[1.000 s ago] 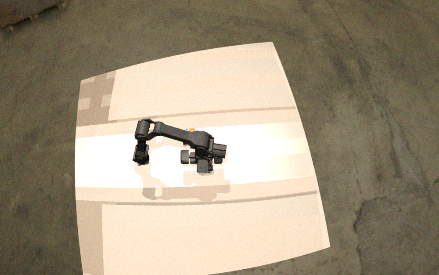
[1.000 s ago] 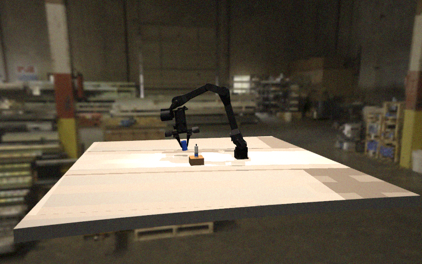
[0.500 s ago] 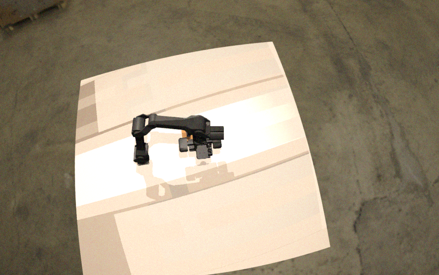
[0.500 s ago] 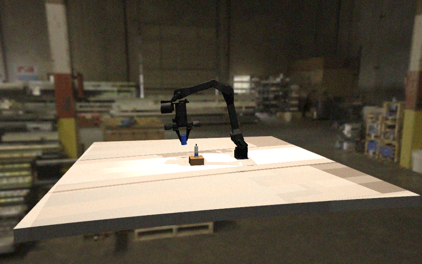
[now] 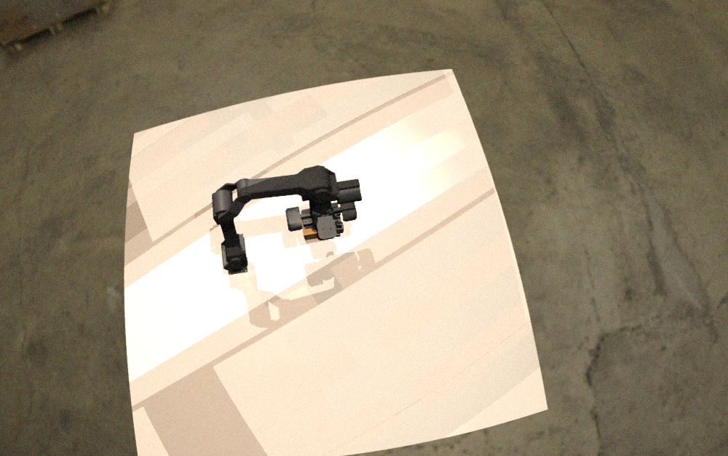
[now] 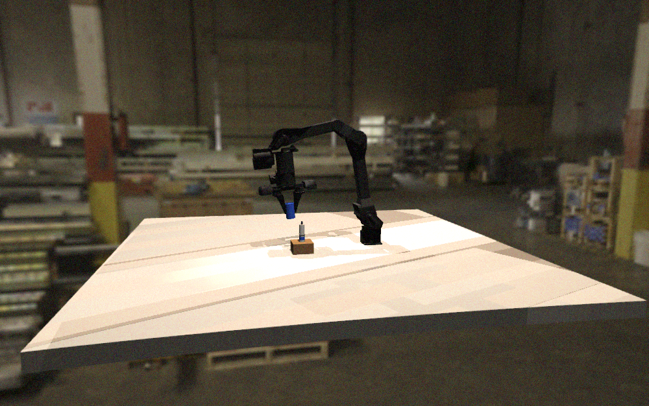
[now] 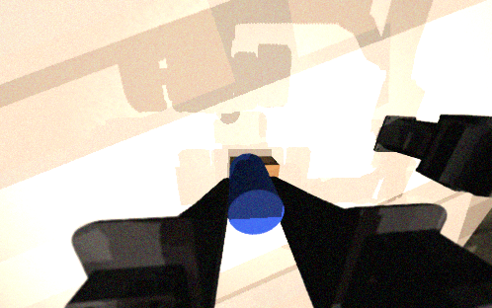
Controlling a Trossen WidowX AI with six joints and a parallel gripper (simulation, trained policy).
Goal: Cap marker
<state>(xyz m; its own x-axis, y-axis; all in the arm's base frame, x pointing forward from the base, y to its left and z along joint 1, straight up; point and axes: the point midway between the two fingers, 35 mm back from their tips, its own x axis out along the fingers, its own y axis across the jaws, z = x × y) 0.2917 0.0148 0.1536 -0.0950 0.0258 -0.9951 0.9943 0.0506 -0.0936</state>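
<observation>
My gripper tip is now 100 mm above the holder block, 60 mm to the right of it and 30 mm past it. Round my gripper tip: blue cap 10 mm above.
</observation>
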